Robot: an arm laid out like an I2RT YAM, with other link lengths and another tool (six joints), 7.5 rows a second.
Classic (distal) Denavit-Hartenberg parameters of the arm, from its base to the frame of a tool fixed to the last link. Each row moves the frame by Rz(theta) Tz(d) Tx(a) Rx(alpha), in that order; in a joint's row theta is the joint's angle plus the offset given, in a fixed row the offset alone. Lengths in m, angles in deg.
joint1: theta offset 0, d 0.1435, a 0.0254, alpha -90
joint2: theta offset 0, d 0, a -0.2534, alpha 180
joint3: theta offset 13.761, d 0, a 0.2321, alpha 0
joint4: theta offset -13.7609, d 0.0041, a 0.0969, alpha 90
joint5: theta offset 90, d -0.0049, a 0, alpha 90
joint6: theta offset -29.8, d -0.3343, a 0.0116, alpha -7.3
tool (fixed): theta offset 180, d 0.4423, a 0, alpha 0
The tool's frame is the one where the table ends.
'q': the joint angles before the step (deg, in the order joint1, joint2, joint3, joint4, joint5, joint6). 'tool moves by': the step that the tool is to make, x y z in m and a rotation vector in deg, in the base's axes. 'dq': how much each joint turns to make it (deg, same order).
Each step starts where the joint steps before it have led.
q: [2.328, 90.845, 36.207, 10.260, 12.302, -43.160]
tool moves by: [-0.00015, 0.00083, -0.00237, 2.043, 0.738, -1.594]
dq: [0.001, 0.435, 1.302, -2.078, -0.336, 2.651]
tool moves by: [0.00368, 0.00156, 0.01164, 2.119, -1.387, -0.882]
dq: [-0.050, -1.620, 2.000, -2.566, -0.872, 2.087]
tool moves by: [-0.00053, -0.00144, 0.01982, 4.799, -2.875, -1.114]
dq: [-1.271, -4.293, 1.703, -3.534, -3.347, 3.369]
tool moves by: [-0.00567, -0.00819, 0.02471, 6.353, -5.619, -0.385]
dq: [-3.377, -6.599, -0.458, -0.835, -6.382, 3.070]
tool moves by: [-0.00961, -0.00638, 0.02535, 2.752, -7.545, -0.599]
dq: [-2.238, -7.080, -2.939, 3.231, -3.118, 1.792]
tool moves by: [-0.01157, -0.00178, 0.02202, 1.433, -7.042, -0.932]
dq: [-0.862, -6.600, -3.164, 3.524, -0.830, 1.871]
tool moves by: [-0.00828, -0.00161, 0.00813, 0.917, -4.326, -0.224]
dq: [-0.865, -3.805, -3.009, 3.470, -1.071, 1.052]
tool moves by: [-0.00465, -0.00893, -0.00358, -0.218, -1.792, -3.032]
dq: [-1.138, -0.110, -2.530, 4.252, 1.809, 0.561]
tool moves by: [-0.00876, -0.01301, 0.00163, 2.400, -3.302, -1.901]
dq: [-3.607, -2.026, -2.388, 3.360, -2.390, 2.371]
